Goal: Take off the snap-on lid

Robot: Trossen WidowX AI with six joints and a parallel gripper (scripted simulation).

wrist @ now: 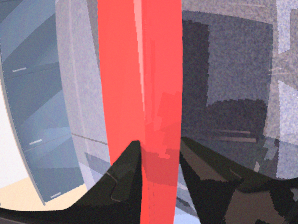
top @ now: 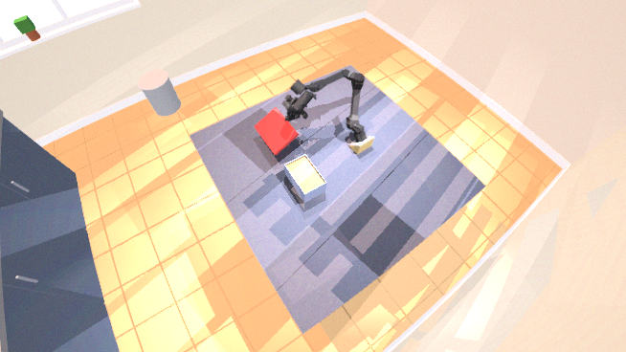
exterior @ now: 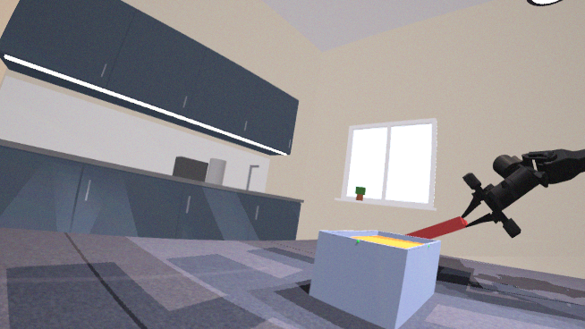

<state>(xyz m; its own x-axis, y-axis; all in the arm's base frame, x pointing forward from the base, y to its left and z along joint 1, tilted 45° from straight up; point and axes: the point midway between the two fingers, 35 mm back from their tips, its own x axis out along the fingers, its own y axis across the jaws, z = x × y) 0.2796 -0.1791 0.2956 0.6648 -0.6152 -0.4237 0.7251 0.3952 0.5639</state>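
The lid lies 70 mm ahead of my gripper tip, 30 mm below it and 10 mm to the right of it. Also, from my gripper tip: storage box (320 mm to the left, 140 mm ahead, 90 mm below).
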